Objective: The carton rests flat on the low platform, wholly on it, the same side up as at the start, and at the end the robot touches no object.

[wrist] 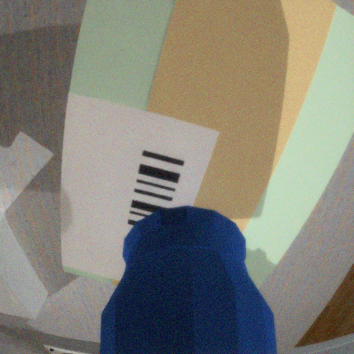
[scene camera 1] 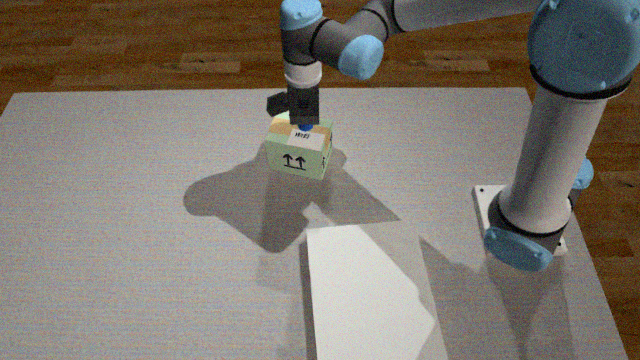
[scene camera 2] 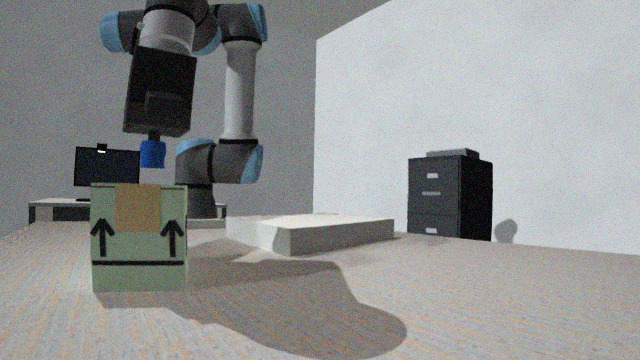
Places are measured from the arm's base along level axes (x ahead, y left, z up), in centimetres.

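Pixels of known places: end effector, tool point: [scene camera 1: 305, 125] [scene camera 2: 152, 167]; arm's base, origin of the base link: [scene camera 2: 193, 216].
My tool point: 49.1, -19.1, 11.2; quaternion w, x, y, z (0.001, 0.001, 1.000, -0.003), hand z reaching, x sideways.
Observation:
For each thing: its middle in the pictures, then the offset to it from my tool point, as dx, dy, dz. Level surfaces: height alone.
- green carton, body centre: [scene camera 2: 147, 229] [scene camera 1: 300, 145] +1.6, -0.7, -8.0
- low white platform, body centre: [scene camera 1: 370, 298] [scene camera 2: 312, 229] -13.5, +37.1, -11.3
- table, its level: dz -13.7
The green carton [scene camera 1: 296, 159] [scene camera 2: 137, 247] [wrist: 245, 75] stands upright and flat on the table, its arrows pointing up, with tan tape and a white barcode label on top. The low white platform [scene camera 1: 370, 280] [scene camera 2: 342, 236] [wrist: 22, 285] lies apart from it, nearer to scene camera 1. My blue suction cup [scene camera 1: 305, 128] [scene camera 2: 152, 166] [wrist: 185, 215] hangs a little above the carton's top, over the tape and the label's edge. A small gap shows between cup and carton in scene camera 2. The cup holds nothing.
The robot's base plate [scene camera 1: 481, 202] stands at the table's right side in scene camera 1. The table [scene camera 1: 125, 300] has its far edge behind the carton. In scene camera 2 a monitor [scene camera 2: 105, 167] and a dark cabinet [scene camera 2: 433, 202] stand in the background.

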